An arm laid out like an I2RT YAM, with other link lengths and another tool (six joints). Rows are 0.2 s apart.
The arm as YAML. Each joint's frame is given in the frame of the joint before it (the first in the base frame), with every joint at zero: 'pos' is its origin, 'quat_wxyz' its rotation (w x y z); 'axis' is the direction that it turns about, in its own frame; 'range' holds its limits. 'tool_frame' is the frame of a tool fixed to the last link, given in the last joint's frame.
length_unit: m
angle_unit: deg
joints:
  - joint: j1
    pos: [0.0, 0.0, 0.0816]
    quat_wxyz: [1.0, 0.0, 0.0, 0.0]
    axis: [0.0, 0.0, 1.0]
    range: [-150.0, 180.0]
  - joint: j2
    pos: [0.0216, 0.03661, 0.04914]
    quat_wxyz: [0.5, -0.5, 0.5, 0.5]
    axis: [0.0, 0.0, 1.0]
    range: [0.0, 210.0]
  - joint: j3
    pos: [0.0, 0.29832, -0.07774]
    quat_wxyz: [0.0, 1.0, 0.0, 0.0]
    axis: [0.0, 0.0, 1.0]
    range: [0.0, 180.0]
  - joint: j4
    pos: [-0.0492, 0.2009, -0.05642]
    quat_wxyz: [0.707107, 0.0, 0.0, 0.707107]
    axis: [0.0, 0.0, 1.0]
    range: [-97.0, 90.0]
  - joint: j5
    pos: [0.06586, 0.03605, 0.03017]
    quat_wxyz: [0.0, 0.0, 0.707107, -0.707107]
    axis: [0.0, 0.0, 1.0]
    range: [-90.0, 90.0]
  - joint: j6
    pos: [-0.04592, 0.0, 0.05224]
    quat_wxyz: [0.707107, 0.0, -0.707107, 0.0]
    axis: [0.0, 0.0, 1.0]
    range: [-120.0, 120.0]
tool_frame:
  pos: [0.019, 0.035, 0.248]
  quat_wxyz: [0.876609, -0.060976, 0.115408, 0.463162]
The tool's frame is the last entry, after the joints.
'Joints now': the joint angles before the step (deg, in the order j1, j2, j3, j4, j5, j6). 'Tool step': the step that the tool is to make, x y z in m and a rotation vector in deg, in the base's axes. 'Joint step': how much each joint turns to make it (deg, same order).
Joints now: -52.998, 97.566, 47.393, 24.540, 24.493, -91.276
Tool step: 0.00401, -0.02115, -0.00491, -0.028, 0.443, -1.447
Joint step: -0.591, 4.723, 4.573, -0.109, 0.933, 0.041
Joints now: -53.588, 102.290, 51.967, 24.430, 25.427, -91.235
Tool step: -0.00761, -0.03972, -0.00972, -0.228, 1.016, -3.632
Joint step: -2.339, 7.739, 7.991, -0.506, 1.584, -0.330
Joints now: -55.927, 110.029, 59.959, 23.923, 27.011, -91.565
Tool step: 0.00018, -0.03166, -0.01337, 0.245, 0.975, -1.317
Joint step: -1.700, 6.601, 7.104, -0.845, -0.041, -0.876
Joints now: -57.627, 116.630, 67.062, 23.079, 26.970, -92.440
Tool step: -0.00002, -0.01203, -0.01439, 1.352, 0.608, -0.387
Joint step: -0.821, 3.378, 3.771, -1.852, -0.477, -0.023
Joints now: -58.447, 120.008, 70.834, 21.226, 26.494, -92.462
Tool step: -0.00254, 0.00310, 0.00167, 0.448, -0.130, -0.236
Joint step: -0.088, -0.793, -0.081, -1.213, -0.032, 0.418
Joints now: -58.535, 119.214, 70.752, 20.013, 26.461, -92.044
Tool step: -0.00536, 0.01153, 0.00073, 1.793, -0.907, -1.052
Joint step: 0.085, -2.012, -0.089, -4.000, 0.148, 2.290
